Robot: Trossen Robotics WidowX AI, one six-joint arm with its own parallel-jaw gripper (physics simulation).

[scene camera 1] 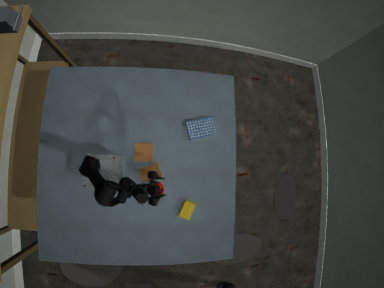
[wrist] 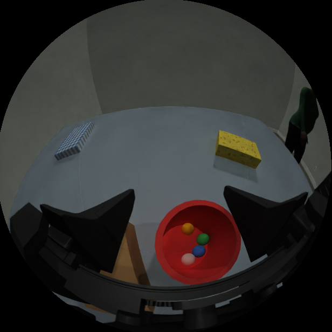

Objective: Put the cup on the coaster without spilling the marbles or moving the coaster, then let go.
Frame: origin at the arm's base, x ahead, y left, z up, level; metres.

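Seen in the pictures: gripper, fingertip midpoint: (scene camera 1: 165,186); arm's base, link origin: (scene camera 1: 93,165).
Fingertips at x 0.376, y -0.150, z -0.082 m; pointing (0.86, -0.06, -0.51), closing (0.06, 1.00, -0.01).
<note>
Offsets run from my fingertips to a thing's top centre. "spot": to the spot under its first point. Level surfaces: height alone.
The red cup {dx -0.028, dy -0.009, dz -0.040 m} (scene camera 1: 160,188) (wrist: 215,252) stands upright on the table, with orange, green, blue and pale pink marbles inside. My gripper (scene camera 1: 163,186) (wrist: 181,192) is open and empty, with its fingers spread to either side of the cup; in the wrist view the right finger is closer to the cup's wall than the left. A tan-orange square (scene camera 1: 150,172) (wrist: 129,255) lies turned at an angle beside the cup, partly hidden by the gripper. A second tan-orange square {spot: dx -0.112, dy +0.208, dz -0.050 m} (scene camera 1: 144,152) lies just beyond it. I cannot tell which one is the coaster.
A yellow sponge {dx +0.119, dy -0.165, dz -0.033 m} (scene camera 1: 187,210) (wrist: 238,149) lies ahead and to the right of the cup in the wrist view. A blue-and-white checked cloth block {dx +0.249, dy +0.339, dz -0.038 m} (scene camera 1: 201,128) (wrist: 75,141) lies farther off to the left. A person (wrist: 304,117) stands beyond the blue-grey table {dz -0.063 m} (scene camera 1: 200,240) (wrist: 155,145).
</note>
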